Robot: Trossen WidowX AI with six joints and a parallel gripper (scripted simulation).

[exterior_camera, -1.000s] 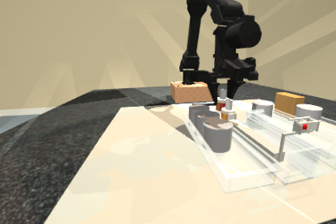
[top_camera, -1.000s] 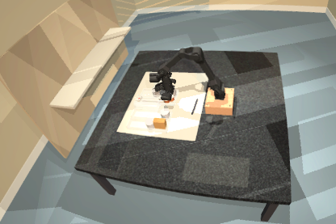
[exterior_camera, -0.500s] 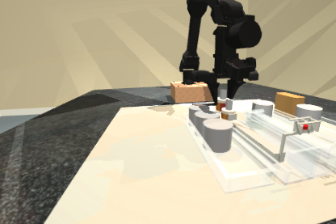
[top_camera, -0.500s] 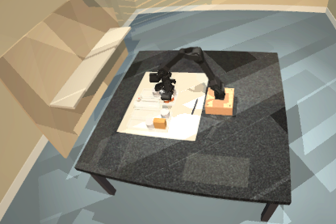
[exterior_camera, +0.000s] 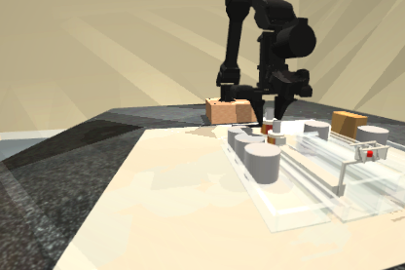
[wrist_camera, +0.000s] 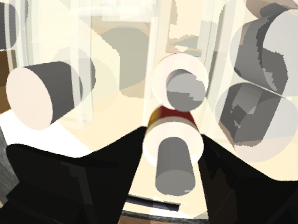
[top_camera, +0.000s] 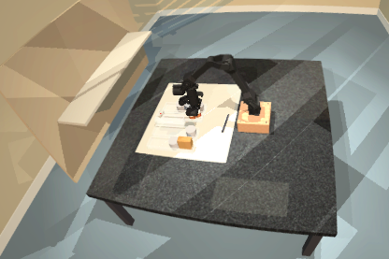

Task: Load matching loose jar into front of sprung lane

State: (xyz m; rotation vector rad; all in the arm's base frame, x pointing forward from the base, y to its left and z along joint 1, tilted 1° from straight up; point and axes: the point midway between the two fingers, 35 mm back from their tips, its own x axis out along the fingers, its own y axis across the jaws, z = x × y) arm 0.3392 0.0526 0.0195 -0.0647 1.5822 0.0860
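Now: the cream mat 5 cm ahead of my gripper tip, 2 cm to the right of it and 5 cm below it. The rest, counted from my gripper tip: box 22 cm to the left, 1 cm below; red dot 22 cm ahead, 6 cm to the left, 2 cm above.
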